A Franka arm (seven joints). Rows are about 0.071 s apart.
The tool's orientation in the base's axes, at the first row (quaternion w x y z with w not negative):
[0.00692, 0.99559, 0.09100, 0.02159]
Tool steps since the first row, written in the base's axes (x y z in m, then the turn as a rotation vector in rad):
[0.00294, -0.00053, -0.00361, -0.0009, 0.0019, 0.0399]
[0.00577, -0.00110, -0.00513, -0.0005, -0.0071, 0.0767]
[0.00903, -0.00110, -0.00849, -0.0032, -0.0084, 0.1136]
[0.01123, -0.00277, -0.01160, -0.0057, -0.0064, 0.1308]
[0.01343, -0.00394, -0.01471, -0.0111, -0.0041, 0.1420]
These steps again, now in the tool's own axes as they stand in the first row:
[0.00264, 0.00099, 0.00374, 0.0011, -0.0013, -0.0399]
[0.00526, 0.00203, 0.00539, 0.0014, 0.0082, -0.0766]
[0.00832, 0.00256, 0.00889, 0.0001, 0.0097, -0.1135]
[0.01005, 0.00455, 0.01211, -0.0013, 0.0076, -0.1309]
[0.01187, 0.00604, 0.01533, -0.0057, 0.0045, -0.1423]

